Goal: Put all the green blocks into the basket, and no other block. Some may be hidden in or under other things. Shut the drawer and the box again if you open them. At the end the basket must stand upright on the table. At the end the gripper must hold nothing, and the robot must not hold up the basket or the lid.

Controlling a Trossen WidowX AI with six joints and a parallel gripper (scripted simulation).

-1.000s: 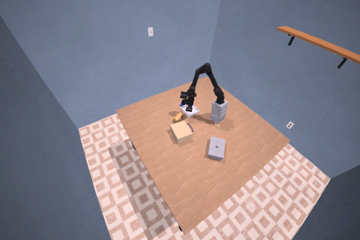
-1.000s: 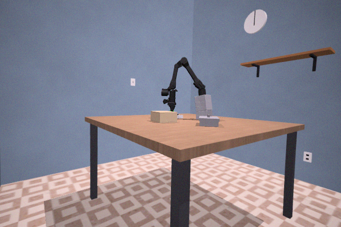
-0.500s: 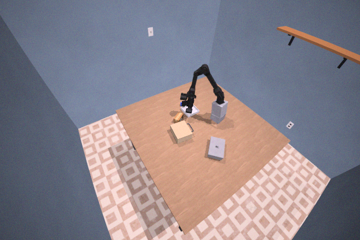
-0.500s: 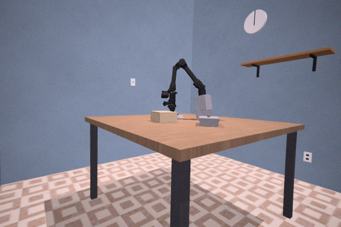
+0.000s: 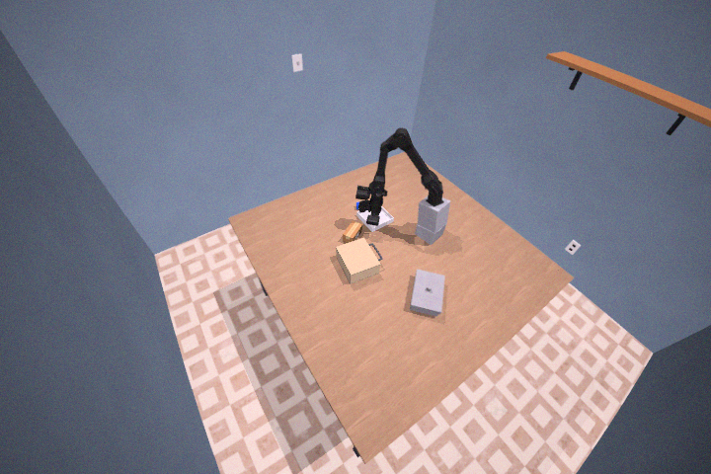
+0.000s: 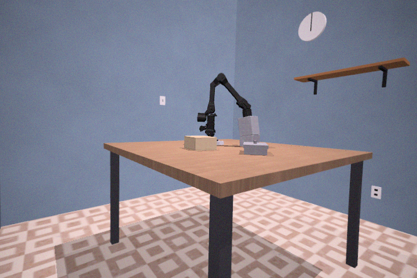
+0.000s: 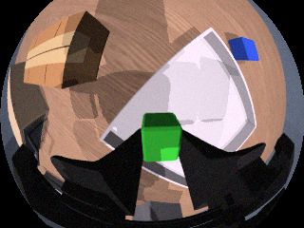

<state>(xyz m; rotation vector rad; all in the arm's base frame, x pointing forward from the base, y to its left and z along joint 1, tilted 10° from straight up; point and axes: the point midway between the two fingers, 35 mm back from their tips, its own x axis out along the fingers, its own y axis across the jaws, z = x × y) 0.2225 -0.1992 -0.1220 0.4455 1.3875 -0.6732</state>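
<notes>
Right now my hand is 4 cm above the white basket, 3 cm to the left of it and 3 cm past it. The rest, counted from my hand: blue block 15 cm to the right, 4 cm below; then red block 12 cm ahead, 4 cm below; then small wooden container 14 cm ahead, 2 cm to the left, 2 cm below.
</notes>
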